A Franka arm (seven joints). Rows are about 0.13 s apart.
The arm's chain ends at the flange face. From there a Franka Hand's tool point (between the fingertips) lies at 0.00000 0.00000 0.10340 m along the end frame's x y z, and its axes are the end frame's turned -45 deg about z.
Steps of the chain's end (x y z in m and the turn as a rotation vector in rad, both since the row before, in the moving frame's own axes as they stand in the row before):
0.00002 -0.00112 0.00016 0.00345 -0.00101 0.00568
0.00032 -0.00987 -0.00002 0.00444 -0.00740 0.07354
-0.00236 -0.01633 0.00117 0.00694 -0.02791 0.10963
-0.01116 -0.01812 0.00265 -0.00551 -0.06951 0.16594
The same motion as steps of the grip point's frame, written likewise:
0.00099 -0.00110 0.00016 0.00315 0.00173 0.00568
0.00702 -0.00763 -0.00002 0.00837 -0.00209 0.07354
0.00849 -0.01584 0.00113 0.02464 -0.01483 0.10963
-0.00015 -0.02581 0.00240 0.04525 -0.05305 0.16594

